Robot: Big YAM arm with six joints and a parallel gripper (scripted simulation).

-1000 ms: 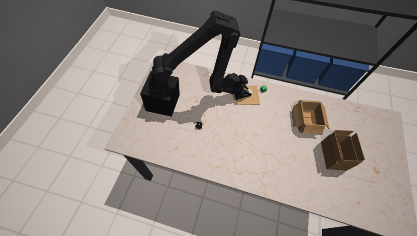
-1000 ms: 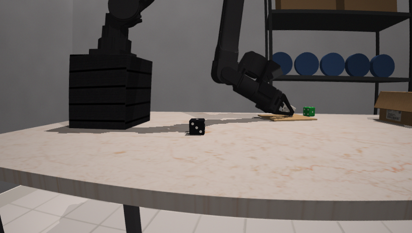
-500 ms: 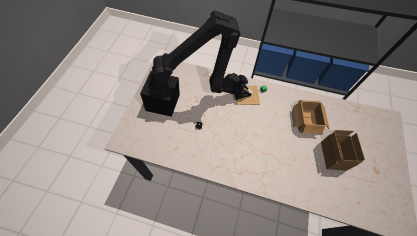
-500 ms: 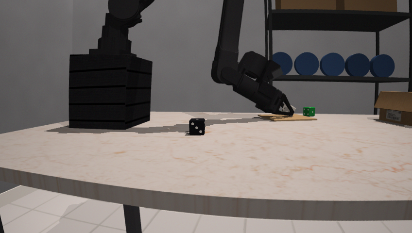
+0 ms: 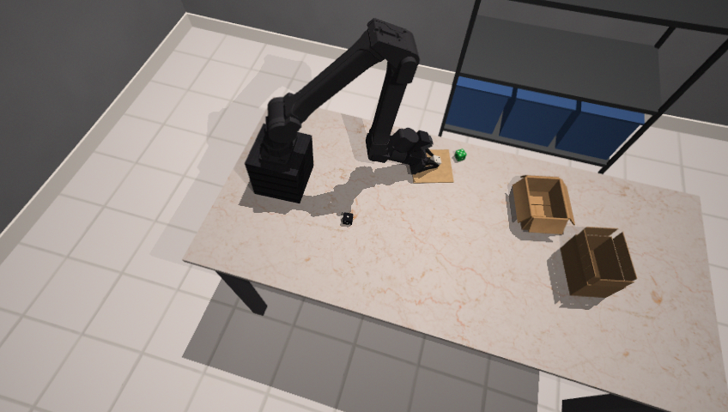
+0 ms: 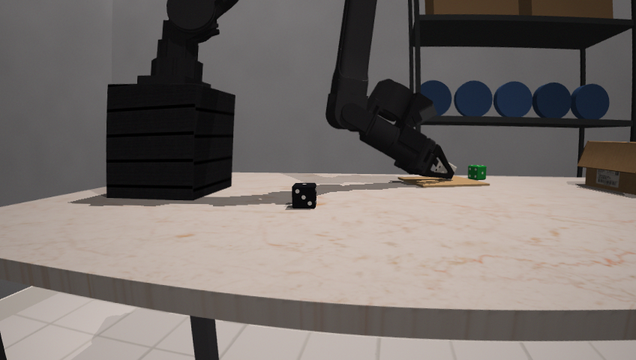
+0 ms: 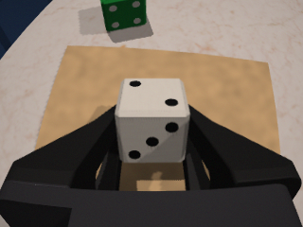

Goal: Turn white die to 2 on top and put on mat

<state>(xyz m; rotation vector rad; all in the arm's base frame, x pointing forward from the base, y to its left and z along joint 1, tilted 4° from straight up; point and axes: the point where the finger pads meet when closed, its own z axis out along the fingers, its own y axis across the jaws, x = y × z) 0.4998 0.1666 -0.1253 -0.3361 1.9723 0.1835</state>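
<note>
Now: hand 2 cm above the mat, 1 cm to the left of it and 1 cm past it. The rest, counted from my hand: black die (28 cm to the right, 25 cm behind); then green die (8 cm ahead, 5 cm to the left).
</note>
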